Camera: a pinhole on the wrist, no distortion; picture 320 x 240 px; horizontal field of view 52.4 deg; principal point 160.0 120.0 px. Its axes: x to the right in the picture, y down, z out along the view. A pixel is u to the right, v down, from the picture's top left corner.
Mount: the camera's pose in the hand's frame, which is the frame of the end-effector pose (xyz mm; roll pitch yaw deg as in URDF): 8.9 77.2 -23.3 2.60 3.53 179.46
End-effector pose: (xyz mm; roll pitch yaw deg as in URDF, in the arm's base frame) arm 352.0 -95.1 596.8 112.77 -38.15 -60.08
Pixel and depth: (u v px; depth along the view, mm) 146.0 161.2 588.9
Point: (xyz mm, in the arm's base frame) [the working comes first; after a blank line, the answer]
In the camera's frame: -25.4 74.6 588.9

-54.1 -463.9 443.4
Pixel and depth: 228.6 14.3 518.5
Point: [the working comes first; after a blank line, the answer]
In the camera's frame: 109.4 -168.5 518.5

-192.4 -245.0 566.8
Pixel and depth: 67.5 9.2 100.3
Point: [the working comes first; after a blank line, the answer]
In the camera's frame: -28.5 -34.2 100.3

240.5 -133.2 676.8
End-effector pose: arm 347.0 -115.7 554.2 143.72 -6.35 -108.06
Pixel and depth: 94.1 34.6 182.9
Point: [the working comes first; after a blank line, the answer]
In the camera's frame: -37.1 -48.0 182.9

142.8 -91.8 508.9
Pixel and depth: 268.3 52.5 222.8
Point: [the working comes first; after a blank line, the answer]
In the camera's frame: 74.2 -46.3 222.8

157.4 19.1 470.6
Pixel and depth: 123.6 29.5 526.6
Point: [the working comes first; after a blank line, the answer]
In the camera's frame: -58.9 -146.6 526.6

-143.4 -24.6 304.1
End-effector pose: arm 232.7 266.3 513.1 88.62 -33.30 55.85
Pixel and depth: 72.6 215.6 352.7
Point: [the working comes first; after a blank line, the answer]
In the camera's frame: -94.8 103.7 352.7

552.1 133.1 555.0
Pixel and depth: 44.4 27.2 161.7
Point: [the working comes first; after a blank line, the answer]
In the camera's frame: -57.5 -46.1 161.7

331.0 168.6 656.0
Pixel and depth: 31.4 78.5 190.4
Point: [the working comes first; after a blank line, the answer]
In the camera's frame: -75.3 -24.3 190.4

370.3 171.0 648.0
